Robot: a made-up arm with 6 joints.
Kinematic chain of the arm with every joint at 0, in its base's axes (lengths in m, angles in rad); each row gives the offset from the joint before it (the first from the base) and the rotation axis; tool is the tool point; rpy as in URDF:
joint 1: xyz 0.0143 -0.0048 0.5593 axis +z
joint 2: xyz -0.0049 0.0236 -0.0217 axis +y
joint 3: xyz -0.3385 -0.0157 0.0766 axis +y
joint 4: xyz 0.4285 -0.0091 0.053 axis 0.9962 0 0.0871
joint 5: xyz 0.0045 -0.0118 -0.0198 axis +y
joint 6: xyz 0.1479 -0.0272 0.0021 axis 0.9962 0 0.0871
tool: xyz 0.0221 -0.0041 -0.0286 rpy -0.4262 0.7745 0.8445
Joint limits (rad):
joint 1: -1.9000..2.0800
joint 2: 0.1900..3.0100
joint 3: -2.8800..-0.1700
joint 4: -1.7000..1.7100
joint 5: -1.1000..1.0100
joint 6: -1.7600..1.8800
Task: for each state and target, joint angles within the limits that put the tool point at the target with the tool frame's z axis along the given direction. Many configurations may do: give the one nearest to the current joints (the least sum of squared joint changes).
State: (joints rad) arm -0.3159 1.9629 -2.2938 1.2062 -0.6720 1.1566
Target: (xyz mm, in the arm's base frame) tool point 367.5 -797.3 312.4 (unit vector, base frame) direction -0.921 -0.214 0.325
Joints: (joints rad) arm -1.0988 2.7906 -2.1975 1.1592 -0.5485 1.0786
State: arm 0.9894 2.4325 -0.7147 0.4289 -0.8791 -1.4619
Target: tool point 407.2 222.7 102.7 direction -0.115 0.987 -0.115
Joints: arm 0.7449 2.5573 -1.0248 0.5535 -0.8257 -0.8042
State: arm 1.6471 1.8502 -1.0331 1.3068 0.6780 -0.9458
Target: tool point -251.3 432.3 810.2 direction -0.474 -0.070 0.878
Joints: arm 1.8627 1.2608 -1.2275 1.1983 0.8184 -0.7043
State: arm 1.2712 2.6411 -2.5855 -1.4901 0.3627 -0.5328
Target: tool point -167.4 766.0 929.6 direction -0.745 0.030 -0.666
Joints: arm 1.9083 1.9715 -2.0053 -1.1936 0.0574 -0.2878
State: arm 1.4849 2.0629 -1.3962 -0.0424 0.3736 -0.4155
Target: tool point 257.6 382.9 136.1 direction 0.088 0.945 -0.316
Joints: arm 1.0325 2.5355 -1.4155 0.1417 0.7521 0.3506
